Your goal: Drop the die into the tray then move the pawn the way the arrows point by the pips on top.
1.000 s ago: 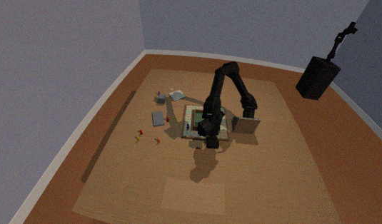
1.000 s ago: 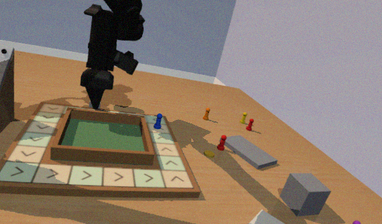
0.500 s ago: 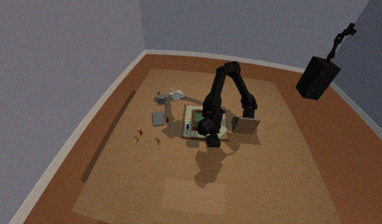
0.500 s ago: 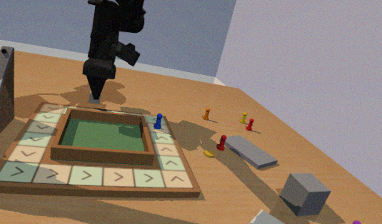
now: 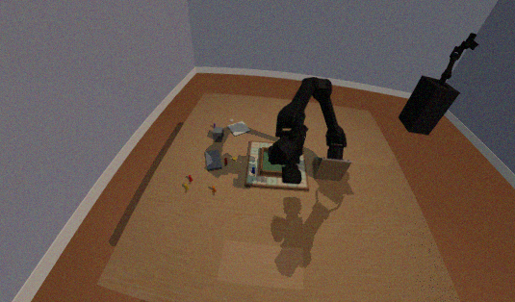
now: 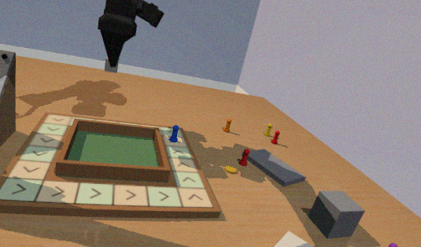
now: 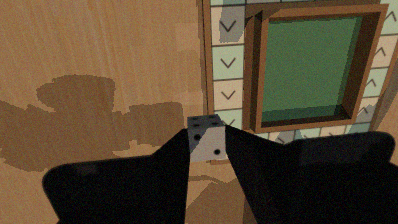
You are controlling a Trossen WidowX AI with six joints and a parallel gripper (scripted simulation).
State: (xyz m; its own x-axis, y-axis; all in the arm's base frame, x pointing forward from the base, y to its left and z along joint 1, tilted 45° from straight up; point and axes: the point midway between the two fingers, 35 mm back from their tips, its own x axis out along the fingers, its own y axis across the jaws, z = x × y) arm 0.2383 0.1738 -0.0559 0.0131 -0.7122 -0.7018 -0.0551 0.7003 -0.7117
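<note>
Right now the blue pawn is 140 mm ahead of my gripper tip, 80 mm to the right of it and 100 mm below it. Round my gripper tip: orange pawn: 290 mm ahead, 40 mm to the left, 110 mm below; green dice tray: 30 mm ahead, 160 mm to the right, 120 mm below; white die: right at my gripper tip.
</note>
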